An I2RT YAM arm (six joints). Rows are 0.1 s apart.
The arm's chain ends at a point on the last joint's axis. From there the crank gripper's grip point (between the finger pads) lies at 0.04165 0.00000 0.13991 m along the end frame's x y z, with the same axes.
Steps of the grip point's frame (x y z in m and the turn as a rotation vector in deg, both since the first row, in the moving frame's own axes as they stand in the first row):
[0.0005, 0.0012, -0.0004, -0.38, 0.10, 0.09]
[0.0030, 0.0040, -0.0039, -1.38, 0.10, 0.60]
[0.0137, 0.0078, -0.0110, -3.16, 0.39, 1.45]
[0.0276, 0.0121, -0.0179, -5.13, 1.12, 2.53]
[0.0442, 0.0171, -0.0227, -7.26, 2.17, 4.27]
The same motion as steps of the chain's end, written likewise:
[0.0003, 0.0002, -0.0003, -0.38, 0.10, 0.09]
[0.0028, 0.0002, -0.0038, -1.38, 0.10, 0.60]
[0.0129, -0.0010, -0.0105, -3.16, 0.39, 1.45]
[0.0252, -0.0023, -0.0164, -5.13, 1.12, 2.53]
[0.0397, -0.0037, -0.0197, -7.26, 2.17, 4.27]

